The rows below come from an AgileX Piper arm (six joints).
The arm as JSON. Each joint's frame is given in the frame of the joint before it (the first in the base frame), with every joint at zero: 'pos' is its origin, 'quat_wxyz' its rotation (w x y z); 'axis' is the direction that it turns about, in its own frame. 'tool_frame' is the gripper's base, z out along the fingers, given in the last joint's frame.
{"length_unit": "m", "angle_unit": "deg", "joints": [
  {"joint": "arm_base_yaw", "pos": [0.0, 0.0, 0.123], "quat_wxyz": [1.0, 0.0, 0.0, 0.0], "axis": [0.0, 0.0, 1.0]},
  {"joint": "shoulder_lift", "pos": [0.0, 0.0, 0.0], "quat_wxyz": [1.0, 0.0, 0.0, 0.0], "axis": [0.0, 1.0, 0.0]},
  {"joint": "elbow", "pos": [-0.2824, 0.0, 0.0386], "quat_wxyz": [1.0, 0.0, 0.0, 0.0], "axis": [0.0, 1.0, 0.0]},
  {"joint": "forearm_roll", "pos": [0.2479, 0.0, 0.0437], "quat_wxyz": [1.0, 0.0, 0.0, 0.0], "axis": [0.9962, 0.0, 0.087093]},
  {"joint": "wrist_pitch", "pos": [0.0, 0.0, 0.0], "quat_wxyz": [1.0, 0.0, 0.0, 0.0], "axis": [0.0, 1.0, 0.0]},
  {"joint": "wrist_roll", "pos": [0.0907, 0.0, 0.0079], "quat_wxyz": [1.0, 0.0, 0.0, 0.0], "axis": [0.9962, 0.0, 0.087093]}
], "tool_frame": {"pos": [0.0, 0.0, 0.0], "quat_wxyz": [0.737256, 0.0, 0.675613, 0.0]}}
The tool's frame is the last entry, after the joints.
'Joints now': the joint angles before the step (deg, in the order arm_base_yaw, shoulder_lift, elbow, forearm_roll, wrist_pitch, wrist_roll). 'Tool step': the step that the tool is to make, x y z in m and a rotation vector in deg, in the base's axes. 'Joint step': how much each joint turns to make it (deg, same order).
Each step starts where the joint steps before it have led.
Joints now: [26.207, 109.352, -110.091, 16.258, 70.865, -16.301]
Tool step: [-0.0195, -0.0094, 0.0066, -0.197, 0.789, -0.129]
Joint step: [0.004, -4.673, 5.298, 0.093, 0.121, 0.201]
